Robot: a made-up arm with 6 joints.
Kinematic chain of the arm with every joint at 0, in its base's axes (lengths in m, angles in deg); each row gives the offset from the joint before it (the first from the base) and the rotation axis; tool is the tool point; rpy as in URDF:
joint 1: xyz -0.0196 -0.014 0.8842 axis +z
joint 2: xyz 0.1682 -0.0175 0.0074 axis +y
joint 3: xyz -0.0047 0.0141 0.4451 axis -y
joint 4: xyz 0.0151 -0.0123 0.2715 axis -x
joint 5: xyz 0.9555 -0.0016 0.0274 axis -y
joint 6: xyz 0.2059 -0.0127 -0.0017 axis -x
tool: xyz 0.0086 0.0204 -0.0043 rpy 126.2 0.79 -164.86
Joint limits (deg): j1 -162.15..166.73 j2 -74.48..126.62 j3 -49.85..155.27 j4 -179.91..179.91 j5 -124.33..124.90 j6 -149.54..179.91
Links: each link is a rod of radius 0.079 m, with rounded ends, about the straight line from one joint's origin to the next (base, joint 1, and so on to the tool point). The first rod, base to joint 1, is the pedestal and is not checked.
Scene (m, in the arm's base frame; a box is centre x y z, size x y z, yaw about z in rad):
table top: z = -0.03
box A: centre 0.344 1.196 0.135 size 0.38 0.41 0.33 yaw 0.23
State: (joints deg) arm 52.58 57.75 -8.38 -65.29 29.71 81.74
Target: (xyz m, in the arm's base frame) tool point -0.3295 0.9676 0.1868
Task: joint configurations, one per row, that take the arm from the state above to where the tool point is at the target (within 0.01 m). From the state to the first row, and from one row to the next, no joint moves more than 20 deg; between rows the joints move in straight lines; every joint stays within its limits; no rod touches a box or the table.
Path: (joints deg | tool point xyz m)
1: 71.30 48.77 1.72 -46.63 44.73 82.19 | 0.6136 1.4057 0.6081
2: 90.01 39.79 11.82 -27.98 59.76 82.63 | 0.1044 1.6125 1.1119
3: 108.73 30.81 21.92 -9.32 74.78 83.08 | -0.4378 1.4329 1.6027
4: 127.44 21.83 32.01 9.34 89.80 83.52 | -0.7653 0.9476 1.9869
5: 146.16 12.85 42.11 27.99 104.82 83.97 | -0.7635 0.3852 2.2137
6: 164.88 3.87 52.21 46.65 119.85 84.41 | -0.4931 -0.0272 2.2869
7: 156.13 9.44 37.33 27.54 102.81 84.03 | -0.8216 0.2519 2.2094
8: 147.38 15.01 22.45 8.43 85.77 83.65 | -1.0431 0.6372 1.9600
9: 138.63 20.58 7.57 -10.68 68.74 83.26 | -1.0758 1.0124 1.5407
10: 129.89 26.16 -7.31 -29.79 51.70 82.88 | -0.9074 1.2352 1.0263
11: 121.14 31.73 -22.19 -48.90 34.66 82.50 | -0.6164 1.2151 0.5388
12: 112.39 37.30 -37.07 -68.01 17.63 82.11 | -0.3295 0.9675 0.1867

